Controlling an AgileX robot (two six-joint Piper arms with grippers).
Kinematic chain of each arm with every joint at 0, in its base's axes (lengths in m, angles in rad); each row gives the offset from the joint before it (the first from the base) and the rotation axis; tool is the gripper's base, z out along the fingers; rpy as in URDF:
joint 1: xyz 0 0 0.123 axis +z
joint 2: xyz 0 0 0 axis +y
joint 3: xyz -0.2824 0 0.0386 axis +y
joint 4: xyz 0.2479 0 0.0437 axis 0.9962 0 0.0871
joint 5: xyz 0 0 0 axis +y
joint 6: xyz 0.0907 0 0.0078 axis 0.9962 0 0.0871
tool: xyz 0 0 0 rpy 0 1.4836 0
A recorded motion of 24 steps. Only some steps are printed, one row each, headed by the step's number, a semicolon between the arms.
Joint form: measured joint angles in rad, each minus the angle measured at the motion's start. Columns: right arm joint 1, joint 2, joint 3, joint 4, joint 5, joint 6; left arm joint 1, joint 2, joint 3, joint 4, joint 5, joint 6.
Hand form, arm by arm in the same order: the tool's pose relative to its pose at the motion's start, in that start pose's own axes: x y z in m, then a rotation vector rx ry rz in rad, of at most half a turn. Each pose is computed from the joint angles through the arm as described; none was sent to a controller.
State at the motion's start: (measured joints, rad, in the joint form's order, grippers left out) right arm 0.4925 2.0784 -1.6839 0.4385 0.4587 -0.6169; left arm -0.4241 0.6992 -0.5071 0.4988 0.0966 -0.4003
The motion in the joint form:
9: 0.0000 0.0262 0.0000 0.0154 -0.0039 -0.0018; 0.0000 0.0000 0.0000 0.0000 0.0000 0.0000
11: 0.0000 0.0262 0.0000 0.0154 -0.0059 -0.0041; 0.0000 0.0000 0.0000 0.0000 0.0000 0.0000
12: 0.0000 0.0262 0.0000 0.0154 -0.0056 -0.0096; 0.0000 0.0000 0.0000 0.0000 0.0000 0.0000
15: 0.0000 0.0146 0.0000 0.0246 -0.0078 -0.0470; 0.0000 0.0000 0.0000 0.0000 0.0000 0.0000
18: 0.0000 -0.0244 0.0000 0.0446 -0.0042 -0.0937; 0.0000 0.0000 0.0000 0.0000 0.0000 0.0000
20: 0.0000 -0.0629 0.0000 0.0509 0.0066 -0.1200; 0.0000 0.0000 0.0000 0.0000 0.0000 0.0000
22: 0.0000 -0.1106 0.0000 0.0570 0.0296 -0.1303; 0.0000 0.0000 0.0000 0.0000 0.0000 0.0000
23: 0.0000 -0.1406 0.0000 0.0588 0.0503 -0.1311; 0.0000 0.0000 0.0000 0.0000 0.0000 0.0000
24: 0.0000 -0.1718 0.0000 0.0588 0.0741 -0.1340; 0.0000 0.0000 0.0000 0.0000 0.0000 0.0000
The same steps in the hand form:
9: 0.0072 0.0000 0.0104 -0.0087 0.0180 0.0170; 0.0000 0.0000 0.0000 0.0000 0.0000 0.0000
11: 0.0071 -0.0001 0.0104 -0.0075 0.0164 0.0147; 0.0000 0.0000 0.0000 0.0000 0.0000 0.0000
12: 0.0071 -0.0001 0.0104 -0.0078 0.0166 0.0092; 0.0000 0.0000 0.0000 0.0000 0.0000 0.0000
15: 0.0032 0.0002 0.0058 -0.0073 0.0012 -0.0221; 0.0000 0.0000 0.0000 0.0000 0.0000 0.0000
18: -0.0085 0.0016 -0.0099 -0.0071 -0.0386 -0.0584; 0.0000 0.0000 0.0000 0.0000 0.0000 0.0000
20: -0.0185 0.0031 -0.0257 -0.0062 -0.0687 -0.0870; 0.0000 0.0000 0.0000 0.0000 0.0000 0.0000
22: -0.0294 0.0057 -0.0457 -0.0109 -0.0980 -0.1022; 0.0000 0.0000 0.0000 0.0000 0.0000 0.0000
23: -0.0353 0.0078 -0.0584 -0.0173 -0.1110 -0.1085; 0.0000 0.0000 0.0000 0.0000 0.0000 0.0000
24: -0.0408 0.0102 -0.0718 -0.0243 -0.1222 -0.1191; 0.0000 0.0000 0.0000 0.0000 0.0000 0.0000

